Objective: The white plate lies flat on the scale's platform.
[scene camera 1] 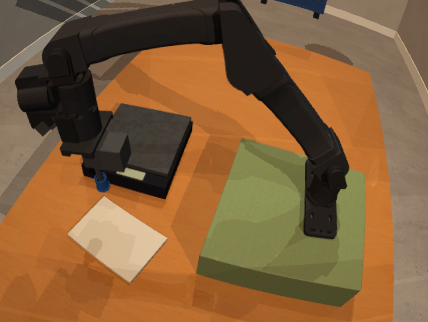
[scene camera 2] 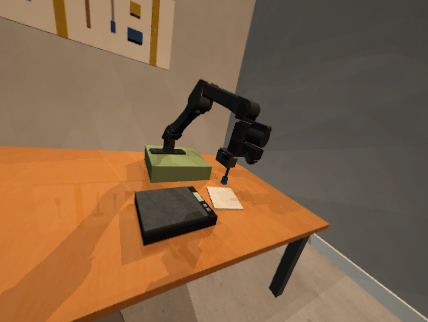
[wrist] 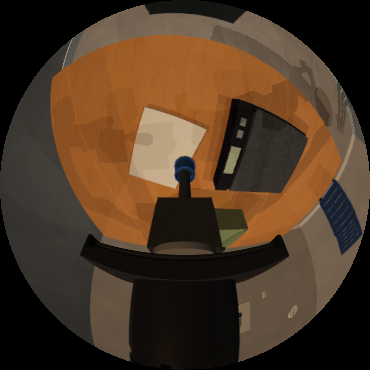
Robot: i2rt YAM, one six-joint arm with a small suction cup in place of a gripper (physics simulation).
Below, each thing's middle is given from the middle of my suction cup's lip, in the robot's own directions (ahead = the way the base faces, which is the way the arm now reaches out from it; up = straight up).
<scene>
My suction cup is 30 mm past the white plate [scene camera 1: 124,244], 50 mm to the right of it and 110 mm above it. From my suction cup the other things lie so: scale [scene camera 1: 157,139] 200 mm to the right, 90 mm below.
</scene>
